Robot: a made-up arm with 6 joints.
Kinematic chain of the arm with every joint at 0, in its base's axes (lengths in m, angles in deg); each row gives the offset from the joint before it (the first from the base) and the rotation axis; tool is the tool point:
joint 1: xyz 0 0 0.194 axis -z
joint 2: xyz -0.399 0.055 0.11 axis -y
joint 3: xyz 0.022 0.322 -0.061 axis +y
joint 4: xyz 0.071 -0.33 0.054 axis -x
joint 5: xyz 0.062 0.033 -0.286 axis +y
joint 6: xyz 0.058 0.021 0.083 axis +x
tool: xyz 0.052 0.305 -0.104
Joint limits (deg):
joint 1: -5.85..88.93
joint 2: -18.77..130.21
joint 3: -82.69..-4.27
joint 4: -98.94..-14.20
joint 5: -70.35..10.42
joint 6: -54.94..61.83
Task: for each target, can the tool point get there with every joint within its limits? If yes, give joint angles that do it. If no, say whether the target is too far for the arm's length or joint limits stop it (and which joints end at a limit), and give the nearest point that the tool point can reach.
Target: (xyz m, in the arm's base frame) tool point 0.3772 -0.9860 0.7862
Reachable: no: joint limits stop it (at a limit: joint 1, joint 3, joint 4, joint 6) | nearest point 0.3110 -0.1038 0.4802 | short by 0.936 m
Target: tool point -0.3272 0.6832 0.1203
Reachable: yes | joints 37.98 95.01 -58.95 -66.77 -15.22 22.97
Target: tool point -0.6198 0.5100 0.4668
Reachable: yes | joints 1.46 29.13 -69.32 -69.63 -1.46 -9.11
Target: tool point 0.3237 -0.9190 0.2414
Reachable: no: joint limits stop it (at a limit: joint 1, joint 3, joint 4, joint 6) | nearest point 0.3110 -0.1329 0.2786 | short by 0.787 m
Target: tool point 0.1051 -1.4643 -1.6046
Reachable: no: too far | nearest point 0.3070 0.0286 -0.0809 | short by 2.143 m
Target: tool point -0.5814 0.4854 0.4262
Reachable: yes | joints 2.63 84.06 -39.68 -48.52 -43.27 -2.62
